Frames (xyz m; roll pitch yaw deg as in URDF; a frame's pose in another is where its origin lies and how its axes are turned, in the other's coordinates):
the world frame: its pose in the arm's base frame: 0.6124 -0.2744 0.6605 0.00 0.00 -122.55
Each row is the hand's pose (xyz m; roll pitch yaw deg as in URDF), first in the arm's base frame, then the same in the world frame.
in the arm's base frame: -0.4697 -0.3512 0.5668 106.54 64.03 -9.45
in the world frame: 0.6469 -0.8708 -0.0937 106.54 64.03 113.10
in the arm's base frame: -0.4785 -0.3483 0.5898 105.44 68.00 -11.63
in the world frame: 0.6492 -0.8798 -0.0707 105.44 68.00 110.92
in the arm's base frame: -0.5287 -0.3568 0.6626 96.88 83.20 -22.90
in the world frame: 0.6834 -0.9175 0.0021 96.88 83.20 99.65
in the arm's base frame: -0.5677 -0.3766 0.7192 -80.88 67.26 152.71
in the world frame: 0.7211 -0.9397 0.0587 -80.88 67.26 -84.74
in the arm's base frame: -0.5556 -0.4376 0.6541 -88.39 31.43 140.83
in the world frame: 0.7660 -0.8967 -0.0064 -88.39 31.43 -96.62
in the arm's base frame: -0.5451 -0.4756 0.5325 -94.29 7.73 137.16
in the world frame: 0.7924 -0.8674 -0.1280 -94.29 7.73 -100.29
